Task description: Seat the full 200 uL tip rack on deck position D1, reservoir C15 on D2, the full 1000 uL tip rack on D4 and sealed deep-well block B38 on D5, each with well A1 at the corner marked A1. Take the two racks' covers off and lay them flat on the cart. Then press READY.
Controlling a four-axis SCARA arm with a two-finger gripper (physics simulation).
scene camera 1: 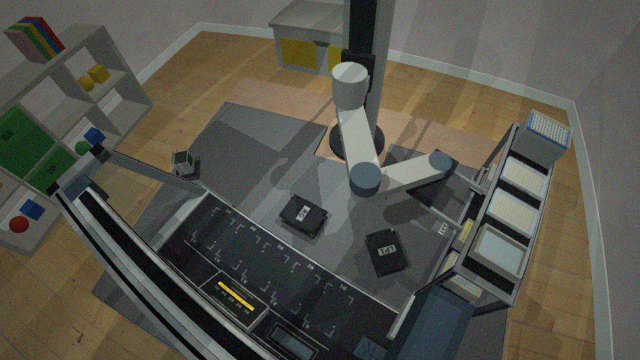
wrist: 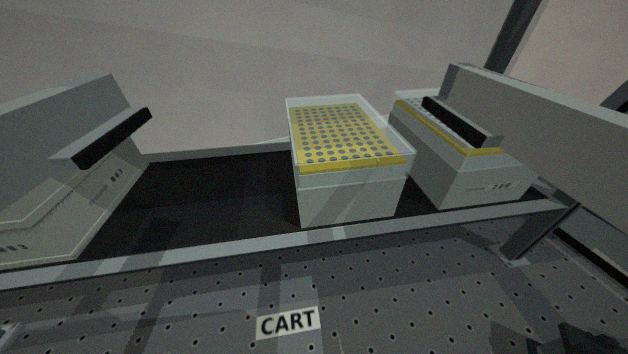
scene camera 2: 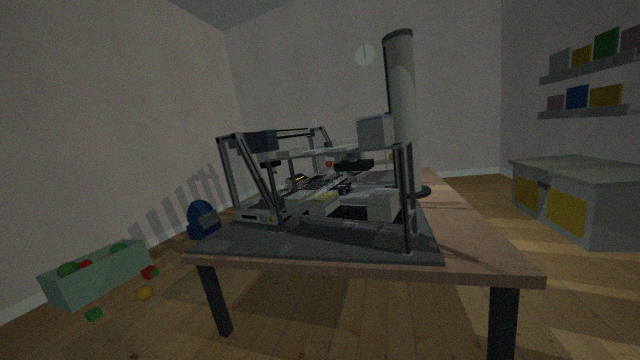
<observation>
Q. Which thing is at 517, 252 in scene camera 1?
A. A greyish tray.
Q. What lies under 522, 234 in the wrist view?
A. A cart posts.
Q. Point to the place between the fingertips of my gripper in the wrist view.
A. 290, 90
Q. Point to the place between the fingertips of my gripper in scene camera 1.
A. At 473, 210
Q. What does my gripper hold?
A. Nothing.
</observation>
